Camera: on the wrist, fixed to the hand. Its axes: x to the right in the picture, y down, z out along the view.
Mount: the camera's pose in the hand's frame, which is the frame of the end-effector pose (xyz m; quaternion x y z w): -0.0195 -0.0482 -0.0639 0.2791 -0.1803 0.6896 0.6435
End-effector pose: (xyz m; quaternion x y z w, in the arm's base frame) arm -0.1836 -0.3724 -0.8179 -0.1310 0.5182 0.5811 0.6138
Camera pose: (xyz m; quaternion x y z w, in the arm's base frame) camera -0.1695 -0.4464 -0.8512 0.5491 0.4753 0.6761 0.1242
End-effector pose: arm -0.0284 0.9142 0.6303 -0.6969 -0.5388 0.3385 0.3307
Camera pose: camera -0.0046 0.8987 0.7076 -0.6667 0.1687 0.7219 0.0767
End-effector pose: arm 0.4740 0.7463 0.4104 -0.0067 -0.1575 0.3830 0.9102
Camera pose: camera 0.5133 0.7055 0.3506 0.2102 -0.1539 0.9193 0.2951
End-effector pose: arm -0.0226 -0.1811 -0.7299 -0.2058 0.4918 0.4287 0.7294
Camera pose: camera -0.0202 -0.2619 -0.7459 0.4876 0.4465 0.6787 0.3198
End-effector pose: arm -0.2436 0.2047 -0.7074 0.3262 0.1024 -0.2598 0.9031
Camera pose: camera -0.2869 0.2222 -0.7753 0.4857 -0.3944 0.3682 0.6877
